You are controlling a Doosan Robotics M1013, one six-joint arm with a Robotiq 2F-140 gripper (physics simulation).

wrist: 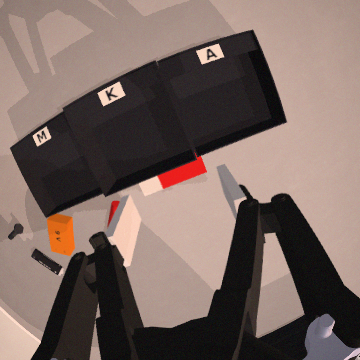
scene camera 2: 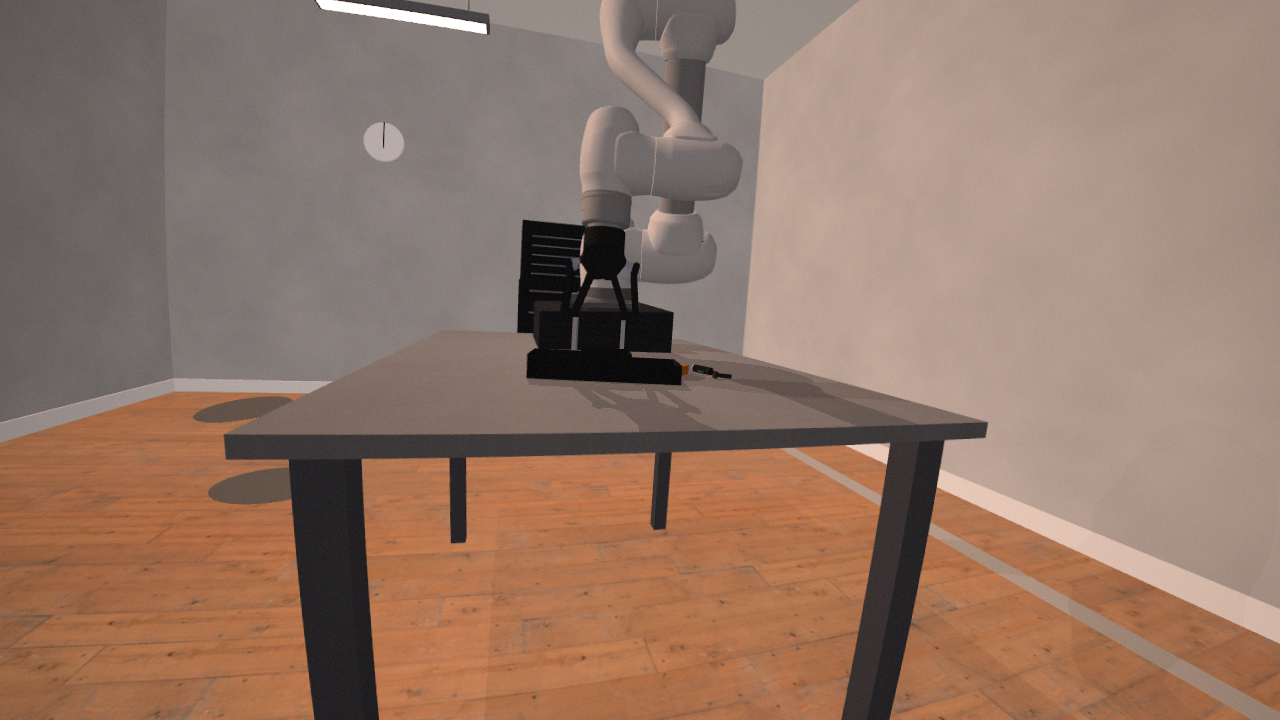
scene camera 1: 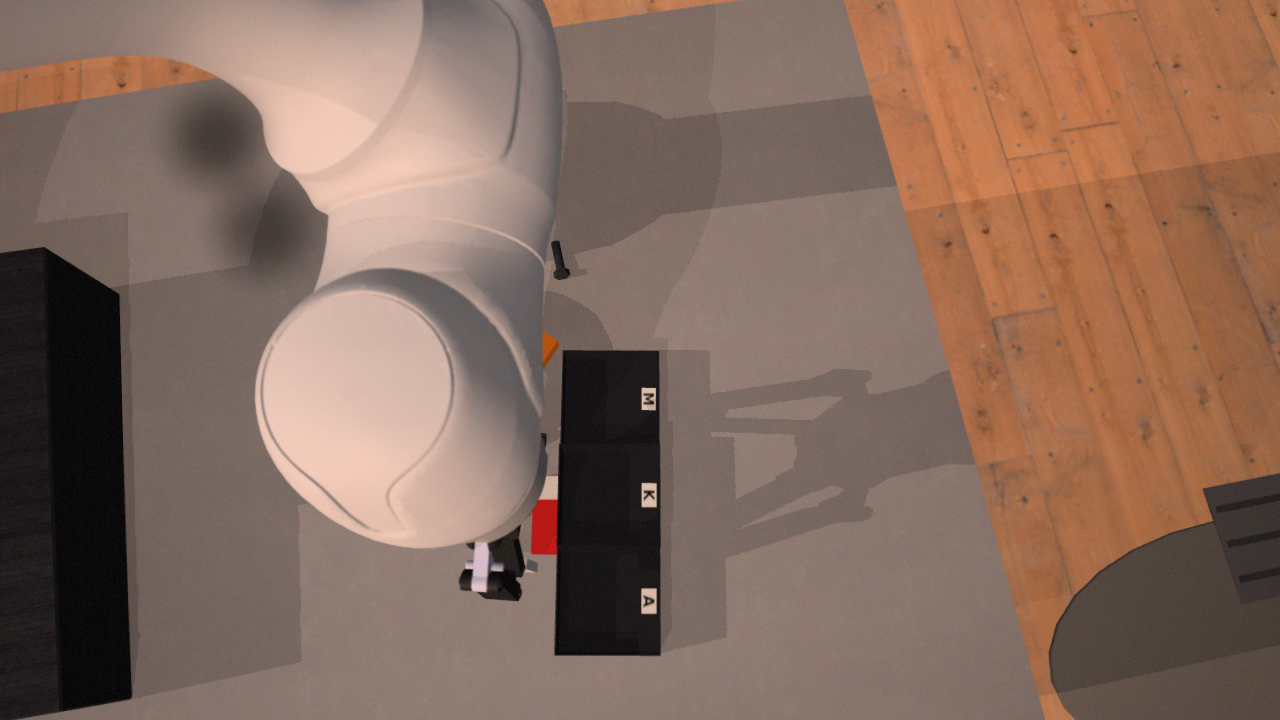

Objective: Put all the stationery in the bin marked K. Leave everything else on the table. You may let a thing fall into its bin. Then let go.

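Frame: origin at the arm's base, x ahead, y left, z up, level; metres.
Seen in the pictures: gripper, fingertip midpoint: (wrist: 176, 193); arm's base, origin of the base link: (scene camera 2: 605, 305).
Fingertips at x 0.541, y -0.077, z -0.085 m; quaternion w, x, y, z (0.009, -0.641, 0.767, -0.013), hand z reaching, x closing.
Offsets run from my fingertips to a thing's top centre. "spot": to the spot under its first point.
A red and white block @(0.014 m ahead, 0.001 m right, 0.019 m down) (scene camera 1: 544, 528) (wrist: 183, 173) lies on the table against the near wall of bin K @(0.069 m ahead, 0.006 m left, 0.014 m up) (scene camera 1: 590, 492) (wrist: 127, 137), the middle bin of the black row. My gripper (scene camera 2: 598, 344) (wrist: 176, 193) is partly open with nothing between its fingers. It stands above the table beside the bins, its fingertips on either side of the block's position in the wrist view. A red object (wrist: 114, 212) shows partly behind the left finger there. The arm hides much of the table in scene camera 1. The inside of bin K is dark.
Bins M @(spot: 0.073 m ahead, 0.099 m left, 0.025 m down) (scene camera 1: 604, 394) (wrist: 70, 165) and A @(spot: 0.056 m ahead, 0.077 m right, 0.025 m down) (scene camera 1: 604, 600) (wrist: 215, 100) flank bin K. An orange box @(0.010 m ahead, 0.154 m left, 0.014 m down) (scene camera 1: 550, 347) (wrist: 61, 236), a black cylinder @(0.016 m back, 0.211 m left, 0.018 m down) (wrist: 46, 261) and a black bolt @(0.044 m ahead, 0.231 m left, 0.018 m down) (scene camera 1: 559, 257) (wrist: 16, 231) lie near M. A large black box (scene camera 1: 89, 465) stands on the table.
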